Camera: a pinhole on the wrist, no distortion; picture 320 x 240 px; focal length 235.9 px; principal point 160.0 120.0 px. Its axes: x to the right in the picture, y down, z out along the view. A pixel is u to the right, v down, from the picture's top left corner.
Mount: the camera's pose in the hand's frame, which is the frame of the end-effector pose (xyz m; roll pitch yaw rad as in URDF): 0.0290 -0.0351 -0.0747 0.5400 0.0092 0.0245
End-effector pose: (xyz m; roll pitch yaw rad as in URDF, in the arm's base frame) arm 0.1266 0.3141 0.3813 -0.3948 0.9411 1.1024
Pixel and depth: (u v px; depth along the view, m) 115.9 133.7 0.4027
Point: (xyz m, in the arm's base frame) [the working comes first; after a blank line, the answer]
In the camera's frame: -0.0753 0.0234 0.4027

0.3303 0.5006 0.6171
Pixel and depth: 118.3 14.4 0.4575
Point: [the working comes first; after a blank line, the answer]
In the camera's frame: -0.0809 -0.2048 0.4575

0.5465 0.4100 0.6302
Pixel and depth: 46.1 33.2 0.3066
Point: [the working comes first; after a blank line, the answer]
In the camera's frame: -0.1480 -0.1128 0.3066

0.3787 0.3255 0.6088
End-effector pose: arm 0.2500 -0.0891 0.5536 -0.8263 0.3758 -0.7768
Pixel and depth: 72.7 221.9 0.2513
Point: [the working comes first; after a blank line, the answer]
In the camera's frame: -0.0930 0.1086 0.2513

0.3259 -0.0298 0.7505
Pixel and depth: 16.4 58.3 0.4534
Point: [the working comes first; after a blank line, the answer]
In the camera's frame: -0.2760 -0.1186 0.4534

0.1645 -0.0991 1.0589
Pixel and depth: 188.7 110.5 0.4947
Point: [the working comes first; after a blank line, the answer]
In the camera's frame: 0.0602 -0.0199 0.4947

0.4647 -0.2405 0.9392
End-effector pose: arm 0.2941 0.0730 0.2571 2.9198 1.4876 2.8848
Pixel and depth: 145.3 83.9 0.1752
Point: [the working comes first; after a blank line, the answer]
In the camera's frame: -0.0109 -0.0268 0.1752

0.3487 -0.0769 0.2273
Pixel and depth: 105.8 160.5 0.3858
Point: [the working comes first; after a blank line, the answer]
In the camera's frame: -0.0886 0.0662 0.3858

0.5819 -0.1166 0.2828
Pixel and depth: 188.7 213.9 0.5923
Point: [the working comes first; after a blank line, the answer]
In the camera's frame: 0.0721 0.2358 0.5923

0.8322 -0.0790 0.1008
